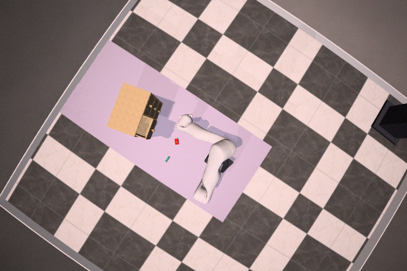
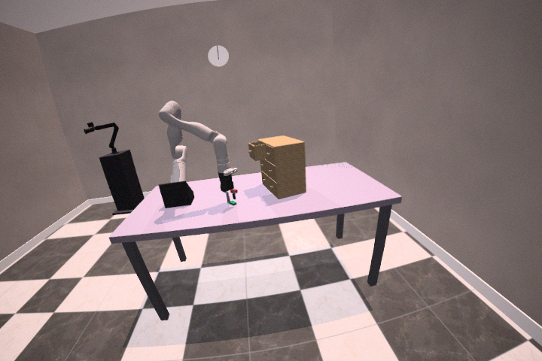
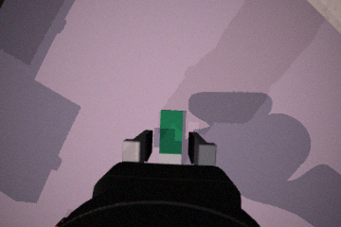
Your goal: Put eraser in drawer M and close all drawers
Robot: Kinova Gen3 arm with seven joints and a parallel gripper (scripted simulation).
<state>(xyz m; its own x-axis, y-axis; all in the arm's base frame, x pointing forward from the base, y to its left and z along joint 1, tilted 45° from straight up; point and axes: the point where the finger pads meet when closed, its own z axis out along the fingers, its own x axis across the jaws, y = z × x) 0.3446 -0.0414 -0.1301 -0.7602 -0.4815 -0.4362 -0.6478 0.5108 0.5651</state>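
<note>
My hand is 30 mm above the eraser, 10 mm to the right of it and 10 mm past it. The rest, counted from my hand: drawer (230 mm ahead, 200 mm above, 190 mm to the left); small red block (160 mm to the left, 30 mm below, 10 mm ahead); green piece (330 mm to the left, 30 mm below, 20 mm behind).
</note>
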